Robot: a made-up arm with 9 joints. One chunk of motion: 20 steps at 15 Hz.
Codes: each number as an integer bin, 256 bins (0 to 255) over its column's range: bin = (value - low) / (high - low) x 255, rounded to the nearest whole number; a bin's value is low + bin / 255 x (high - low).
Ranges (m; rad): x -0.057..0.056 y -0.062..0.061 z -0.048..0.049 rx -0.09..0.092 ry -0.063..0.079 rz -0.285..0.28
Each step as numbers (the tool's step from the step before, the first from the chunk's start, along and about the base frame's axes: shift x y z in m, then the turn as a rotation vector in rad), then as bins.
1 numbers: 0.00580 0.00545 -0.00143 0.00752 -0.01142 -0.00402
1 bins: 142 140 122 137 93 127
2 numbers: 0.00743 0.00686 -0.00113 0.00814 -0.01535 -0.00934
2 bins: 145 143 123 138 86 124
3 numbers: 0.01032 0.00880 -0.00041 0.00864 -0.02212 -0.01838
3 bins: 152 147 125 138 73 120
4 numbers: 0.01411 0.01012 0.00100 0.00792 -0.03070 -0.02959
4 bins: 160 150 129 137 58 115
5 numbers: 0.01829 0.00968 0.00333 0.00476 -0.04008 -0.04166
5 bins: 170 149 135 133 41 110
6 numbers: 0.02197 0.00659 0.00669 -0.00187 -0.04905 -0.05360
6 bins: 178 142 144 123 25 104
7 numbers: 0.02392 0.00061 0.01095 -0.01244 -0.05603 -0.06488
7 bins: 183 130 155 109 13 99
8 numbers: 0.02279 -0.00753 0.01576 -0.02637 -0.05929 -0.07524
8 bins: 180 113 168 89 7 95
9 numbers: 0.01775 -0.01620 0.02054 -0.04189 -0.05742 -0.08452
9 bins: 169 95 180 67 10 90
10 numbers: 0.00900 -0.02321 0.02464 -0.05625 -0.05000 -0.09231
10 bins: 149 80 191 47 23 87
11 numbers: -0.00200 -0.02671 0.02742 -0.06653 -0.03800 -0.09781
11 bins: 124 73 198 33 45 84
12 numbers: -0.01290 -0.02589 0.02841 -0.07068 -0.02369 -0.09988
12 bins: 100 75 201 27 71 84
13 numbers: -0.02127 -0.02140 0.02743 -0.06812 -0.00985 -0.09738
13 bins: 81 84 198 31 95 85
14 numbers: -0.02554 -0.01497 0.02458 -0.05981 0.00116 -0.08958
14 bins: 71 98 191 42 115 88
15 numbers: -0.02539 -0.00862 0.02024 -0.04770 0.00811 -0.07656
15 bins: 71 111 179 59 128 94
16 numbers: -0.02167 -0.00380 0.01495 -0.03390 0.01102 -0.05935
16 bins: 80 121 165 79 133 102
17 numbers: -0.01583 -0.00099 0.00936 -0.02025 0.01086 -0.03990
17 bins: 93 126 151 98 133 111
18 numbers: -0.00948 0.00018 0.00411 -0.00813 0.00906 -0.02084
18 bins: 107 129 137 115 129 119
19 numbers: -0.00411 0.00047 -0.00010 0.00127 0.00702 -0.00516
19 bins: 119 130 126 128 126 126
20 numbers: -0.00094 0.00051 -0.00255 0.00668 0.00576 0.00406
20 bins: 127 130 119 135 123 130
